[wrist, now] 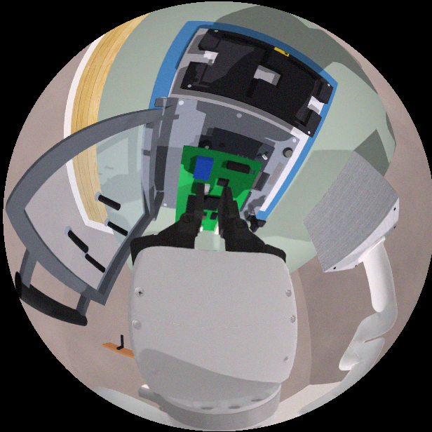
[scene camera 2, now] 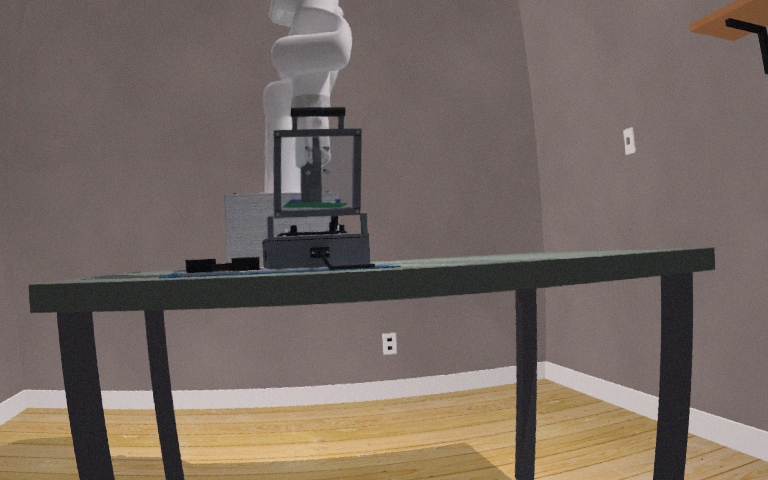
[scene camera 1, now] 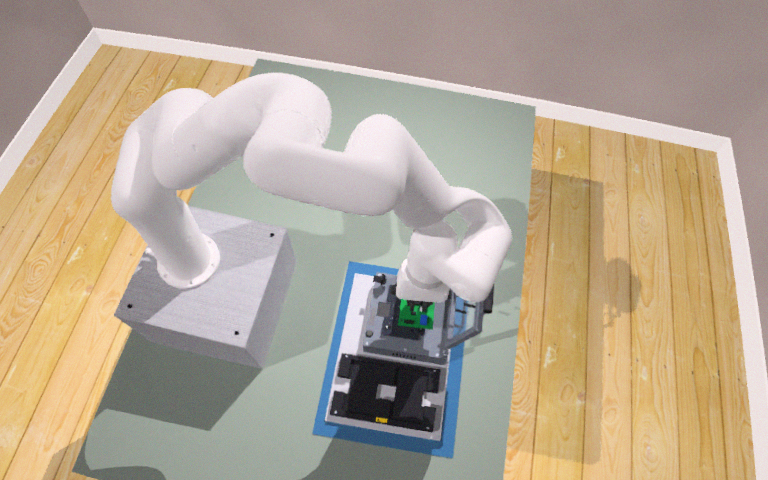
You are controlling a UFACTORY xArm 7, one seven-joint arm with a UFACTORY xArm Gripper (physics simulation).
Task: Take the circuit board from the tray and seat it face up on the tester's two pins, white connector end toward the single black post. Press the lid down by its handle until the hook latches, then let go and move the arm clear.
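Seen in the pictures: gripper, fingertip midpoint: (scene camera 2: 311, 204) (scene camera 1: 417, 305); arm's base, origin of the base link: (scene camera 1: 189, 260).
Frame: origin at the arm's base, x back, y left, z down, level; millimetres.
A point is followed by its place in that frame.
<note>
My gripper (scene camera 1: 419, 307) @[x -479, y 45, z 64 mm] (scene camera 2: 311, 198) @[x -479, y 45, z 64 mm] (wrist: 211, 195) is shut on the green circuit board (scene camera 1: 408, 318) (scene camera 2: 314, 204) (wrist: 190, 172). The board is held roughly level, with its blue part facing up, above the grey tester (scene camera 1: 379, 341) @[x -416, y -34, z 124 mm] (scene camera 2: 294, 251) @[x -562, y 7, z 149 mm] (wrist: 185, 122). Scene camera 2 shows a gap between board and tester. A black post (scene camera 2: 334, 222) @[x -393, y 95, z 94 mm] rises below the board. The pins cannot be told apart, and the fingers partly hide the board's near end and its white connector. The clear lid (scene camera 2: 277, 169) @[x -585, y -18, z 11 mm] (wrist: 115, 122) stands open, its black handle (scene camera 1: 488, 300) @[x -599, y 26, z -92 mm] (scene camera 2: 317, 112) @[x -606, y 51, z -81 mm] (wrist: 50, 307) at the top.
The black tray (scene camera 1: 362, 387) @[x -402, y -131, z 165 mm] (wrist: 230, 65) lies beside the tester on a blue mat (scene camera 1: 318, 424) @[x -330, y -226, z 181 mm]. The raised lid stands close beside the gripper. A black latch part (scene camera 1: 378, 278) @[x -381, y 96, z 92 mm] (wrist: 256, 222) sits at the tester's side opposite the lid. The arm's grey base block (scene camera 1: 249, 271) @[x -128, y 11, z 7 mm] (wrist: 350, 210) stands farther off.
</note>
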